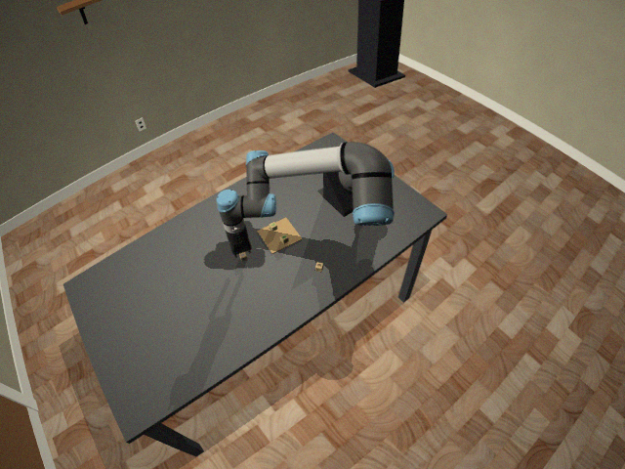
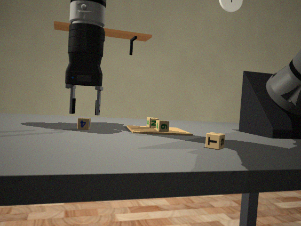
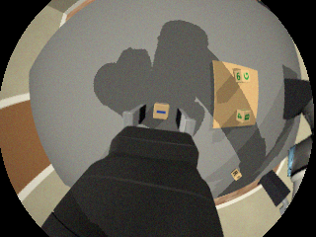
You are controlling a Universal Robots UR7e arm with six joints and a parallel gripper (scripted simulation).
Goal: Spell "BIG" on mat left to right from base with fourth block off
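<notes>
The tan mat lies 180 mm behind my hand, 50 mm below it and 20 mm to the right of it. From my hand the other things lie so: T block: 220 mm to the left, 220 mm behind, 40 mm below.
</notes>
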